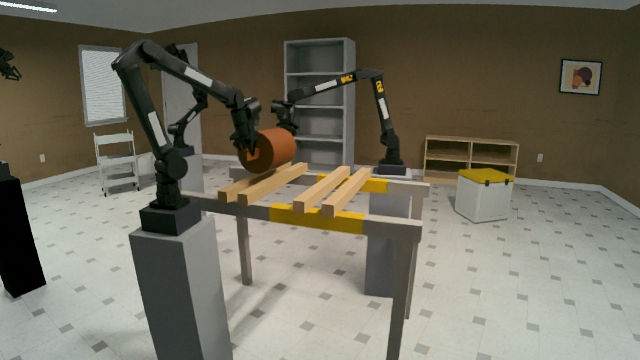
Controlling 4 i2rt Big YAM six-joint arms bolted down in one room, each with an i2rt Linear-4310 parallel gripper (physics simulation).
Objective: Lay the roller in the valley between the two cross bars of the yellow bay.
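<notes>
The roller [277,148] is a thick orange-brown cylinder over the far part of the left pair of cross bars; whether it touches them cannot be told. The yellow bay shows as yellow stretches on the near rail [316,220] and far rail. Its two cross bars, the left one [322,189] and the right one [347,191], have a gap between them. The front-left arm's gripper [251,152] is at the roller's near end, by a small orange stub. The back-right arm's gripper is at the roller's far end, its fingertips hidden. Neither gripper's opening can be made out.
Two more wooden bars [272,183] [250,184] lie across the grey rails to the left. Another arm [192,112] stands behind the front-left arm. Part of an arm [9,67] shows at the left edge. A white box with a yellow lid [485,175] stands at right.
</notes>
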